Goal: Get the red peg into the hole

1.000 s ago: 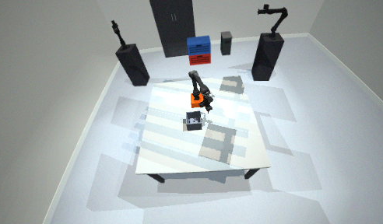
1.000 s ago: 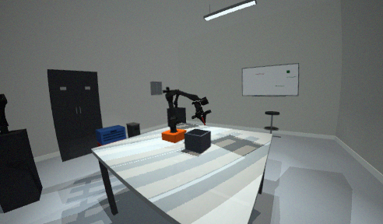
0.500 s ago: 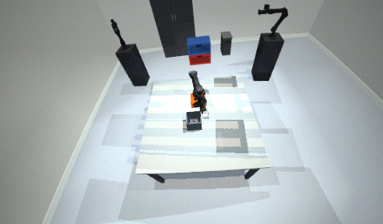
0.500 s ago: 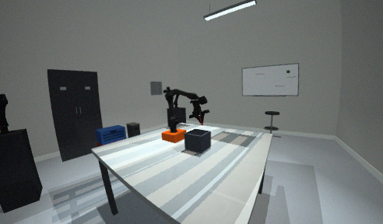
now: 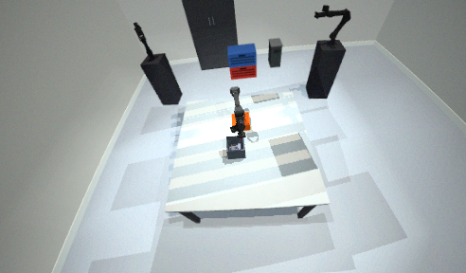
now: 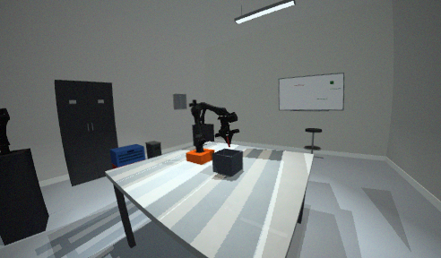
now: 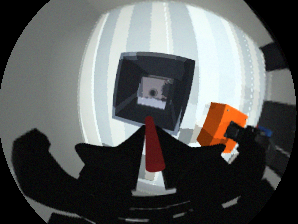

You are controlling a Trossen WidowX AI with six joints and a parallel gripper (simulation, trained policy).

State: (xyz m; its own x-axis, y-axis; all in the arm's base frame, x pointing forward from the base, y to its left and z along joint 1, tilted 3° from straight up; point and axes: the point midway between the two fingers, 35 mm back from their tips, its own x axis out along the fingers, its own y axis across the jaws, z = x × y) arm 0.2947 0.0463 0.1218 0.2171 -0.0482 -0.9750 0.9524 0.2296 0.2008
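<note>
Right now my gripper tip is 30 mm short of the grey plate, 50 mm to the left of it and 130 mm above it. From my gripper tip the other things lie so: red peg: 20 mm above.
</note>
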